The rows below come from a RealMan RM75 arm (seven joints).
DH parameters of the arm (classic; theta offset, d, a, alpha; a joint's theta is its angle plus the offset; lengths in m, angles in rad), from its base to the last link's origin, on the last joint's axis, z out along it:
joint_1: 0 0.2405 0 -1.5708
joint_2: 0 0 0 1.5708
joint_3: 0 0.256 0 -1.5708
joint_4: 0 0 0 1.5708
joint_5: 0 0.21 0 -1.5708
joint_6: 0 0 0 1.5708
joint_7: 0 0.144 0 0
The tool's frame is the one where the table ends.
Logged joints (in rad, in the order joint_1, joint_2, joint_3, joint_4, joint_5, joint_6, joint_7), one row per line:
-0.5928, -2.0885, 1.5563, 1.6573, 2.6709, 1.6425, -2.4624
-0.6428, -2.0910, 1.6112, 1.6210, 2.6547, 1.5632, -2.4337
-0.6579, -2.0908, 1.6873, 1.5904, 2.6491, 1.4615, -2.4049
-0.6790, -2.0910, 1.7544, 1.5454, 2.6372, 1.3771, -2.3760
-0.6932, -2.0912, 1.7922, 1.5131, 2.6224, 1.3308, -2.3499
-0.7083, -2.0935, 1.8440, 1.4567, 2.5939, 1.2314, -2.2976
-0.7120, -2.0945, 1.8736, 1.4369, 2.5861, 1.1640, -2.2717
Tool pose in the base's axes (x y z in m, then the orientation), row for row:
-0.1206, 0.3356, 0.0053, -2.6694, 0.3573, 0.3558
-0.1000, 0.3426, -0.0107, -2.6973, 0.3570, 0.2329
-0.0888, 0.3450, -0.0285, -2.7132, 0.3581, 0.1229
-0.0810, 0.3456, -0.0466, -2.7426, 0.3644, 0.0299
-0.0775, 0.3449, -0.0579, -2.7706, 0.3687, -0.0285
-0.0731, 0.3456, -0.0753, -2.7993, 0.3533, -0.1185
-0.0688, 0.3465, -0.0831, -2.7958, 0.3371, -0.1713
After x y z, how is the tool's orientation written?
As angles about the fixed x, y, z axes (roll, pitch, yaw), in radians.
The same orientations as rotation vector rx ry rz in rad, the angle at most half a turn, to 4 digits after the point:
-2.6586, -0.3597, 0.5905
-2.6847, -0.2037, 0.5527
-2.6920, -0.0595, 0.5220
-2.7071, 0.0603, 0.5067
-2.7229, 0.1341, 0.5007
-2.7349, 0.2471, 0.4610
-2.7225, 0.3155, 0.4235

